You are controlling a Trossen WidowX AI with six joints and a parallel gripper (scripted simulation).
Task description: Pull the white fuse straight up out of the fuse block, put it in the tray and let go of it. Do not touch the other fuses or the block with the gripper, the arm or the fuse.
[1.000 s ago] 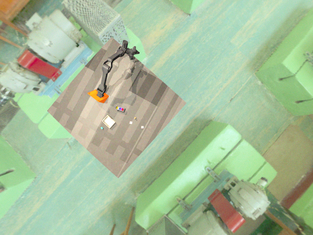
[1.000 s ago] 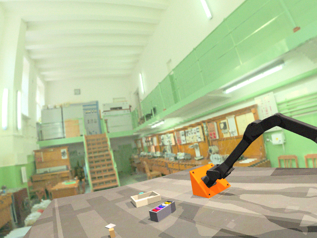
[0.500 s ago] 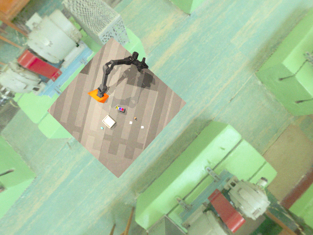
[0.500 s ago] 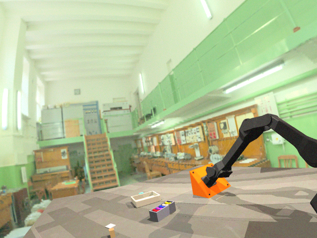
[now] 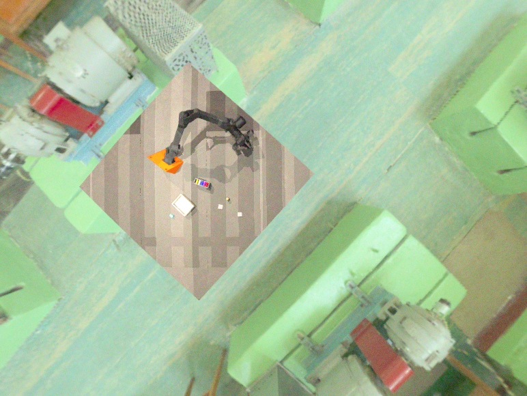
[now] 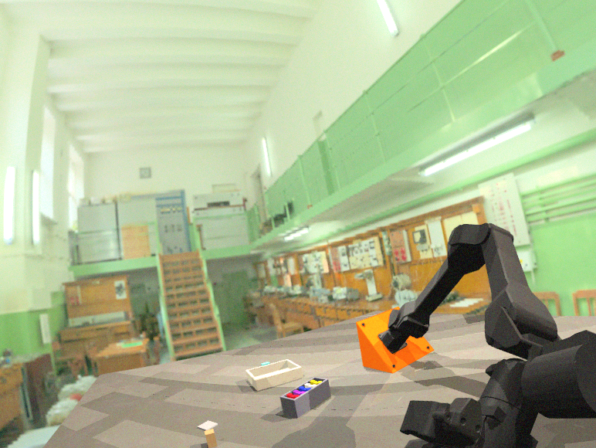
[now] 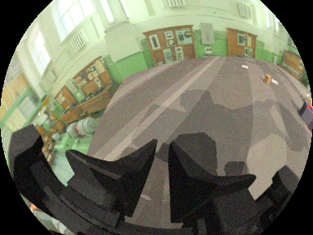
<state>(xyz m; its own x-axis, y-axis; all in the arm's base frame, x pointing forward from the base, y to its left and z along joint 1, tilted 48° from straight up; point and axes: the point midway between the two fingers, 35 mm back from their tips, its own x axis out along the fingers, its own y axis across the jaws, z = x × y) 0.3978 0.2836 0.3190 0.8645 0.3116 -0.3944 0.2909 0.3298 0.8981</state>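
The white fuse is 420 mm to the right of my gripper tip, 160 mm behind it and 10 mm below it. The rest, counted from my gripper tip: cream tray: 630 mm to the right, 160 mm behind, 30 mm below.
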